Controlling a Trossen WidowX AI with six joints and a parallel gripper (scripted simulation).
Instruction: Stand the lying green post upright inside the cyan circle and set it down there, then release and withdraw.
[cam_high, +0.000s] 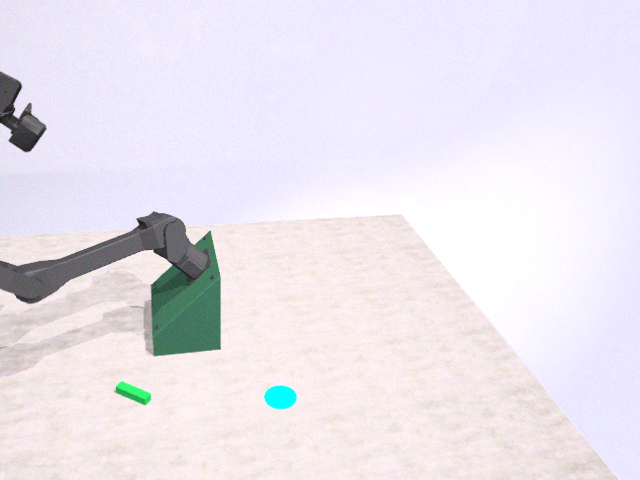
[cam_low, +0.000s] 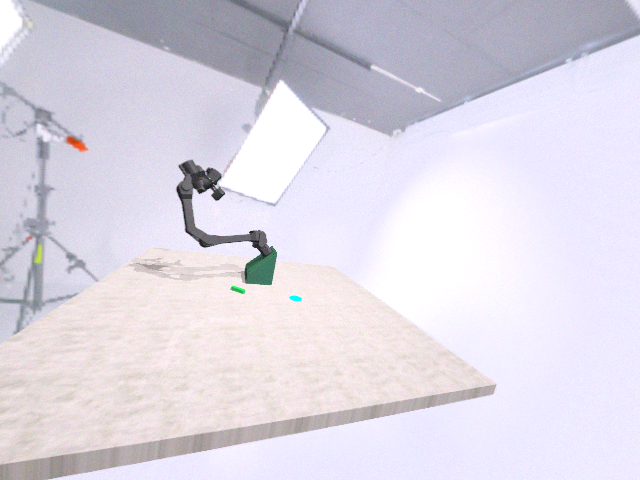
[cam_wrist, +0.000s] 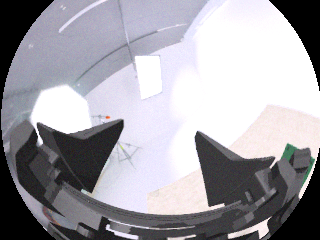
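My gripper tip is 46 cm above the green post, 35 cm short of it and 19 cm to the right of it.
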